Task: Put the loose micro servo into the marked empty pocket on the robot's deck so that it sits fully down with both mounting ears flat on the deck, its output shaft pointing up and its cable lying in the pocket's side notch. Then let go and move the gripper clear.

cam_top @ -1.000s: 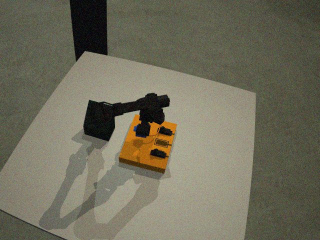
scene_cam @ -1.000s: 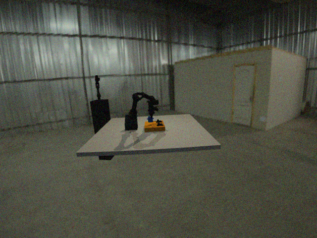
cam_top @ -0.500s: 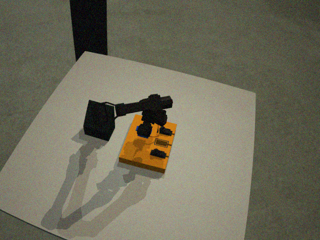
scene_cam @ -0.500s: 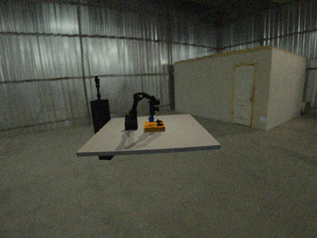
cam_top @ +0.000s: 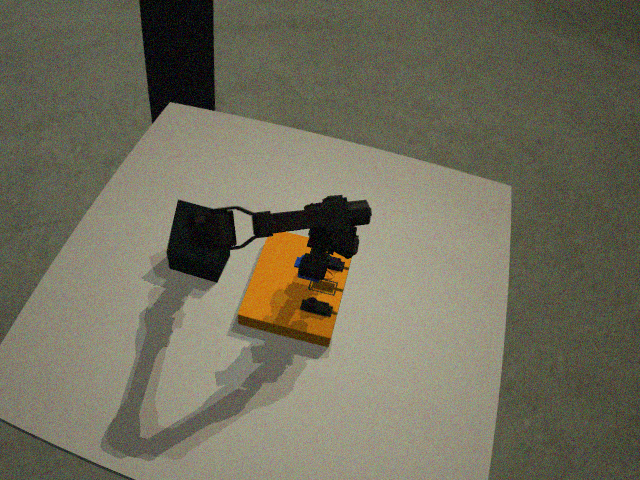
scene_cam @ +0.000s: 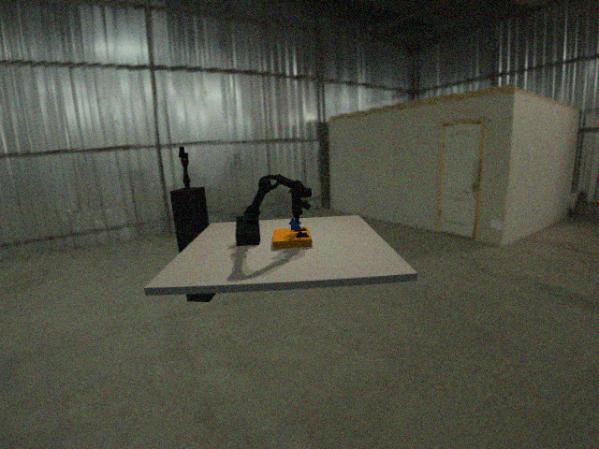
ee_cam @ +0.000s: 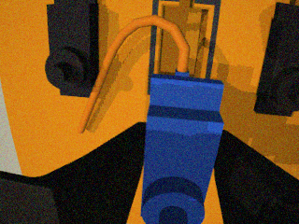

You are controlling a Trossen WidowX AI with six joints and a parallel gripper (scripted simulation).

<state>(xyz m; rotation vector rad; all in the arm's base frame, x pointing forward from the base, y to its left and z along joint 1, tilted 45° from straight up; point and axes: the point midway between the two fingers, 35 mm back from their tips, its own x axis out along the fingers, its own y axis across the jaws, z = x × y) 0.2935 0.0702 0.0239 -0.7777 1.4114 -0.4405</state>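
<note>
Now: gripper tip 10 cm above the orange deck, 8 cm past it and 2 cm to the left of it.
</note>
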